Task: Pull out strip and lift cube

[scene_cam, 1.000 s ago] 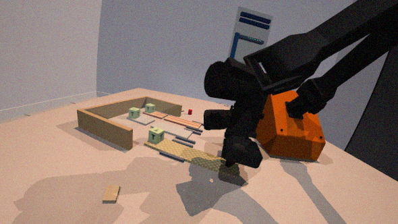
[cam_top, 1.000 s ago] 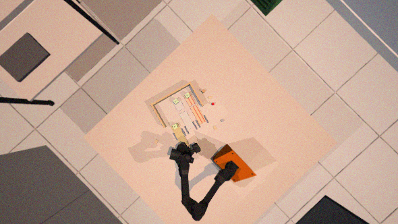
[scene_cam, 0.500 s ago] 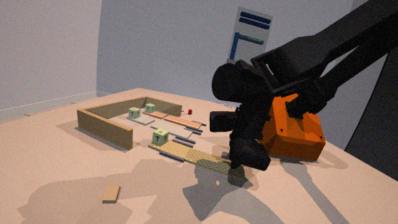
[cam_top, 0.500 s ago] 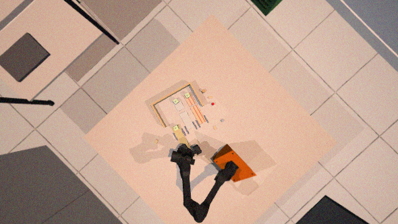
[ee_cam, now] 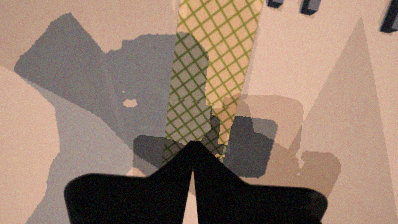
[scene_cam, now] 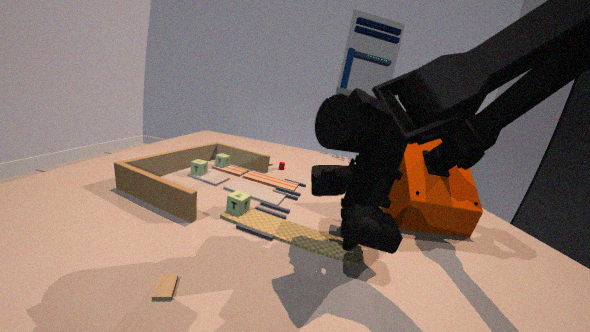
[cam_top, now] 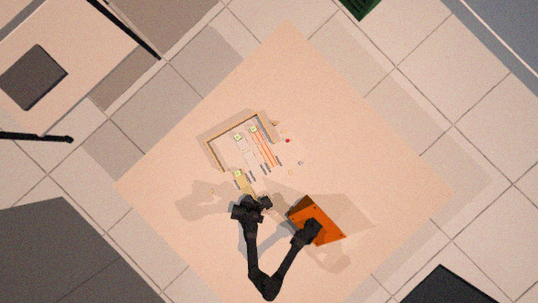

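My gripper tip is now 90 mm short of the yellow checked strip and 30 mm to the left of it.
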